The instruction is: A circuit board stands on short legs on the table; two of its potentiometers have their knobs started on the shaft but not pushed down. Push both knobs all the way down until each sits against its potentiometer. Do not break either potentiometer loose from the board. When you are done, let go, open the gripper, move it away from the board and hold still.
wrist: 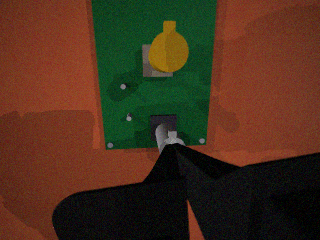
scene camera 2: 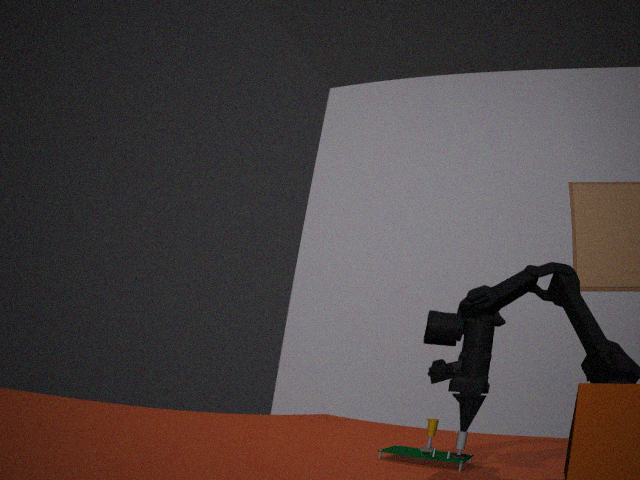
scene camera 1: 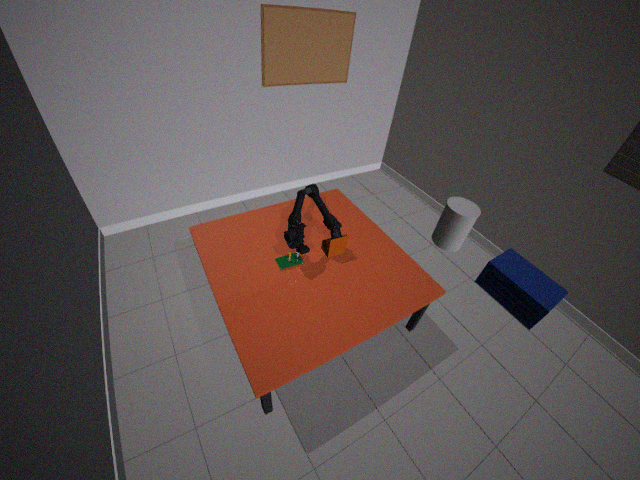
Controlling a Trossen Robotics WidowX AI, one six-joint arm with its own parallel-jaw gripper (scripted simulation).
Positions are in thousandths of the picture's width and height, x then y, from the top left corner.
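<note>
You'd see my gripper here (scene camera 2: 724,899), and my gripper is in the wrist view as well (wrist: 536,627). There's also a yellow knob (wrist: 530,210).
</note>
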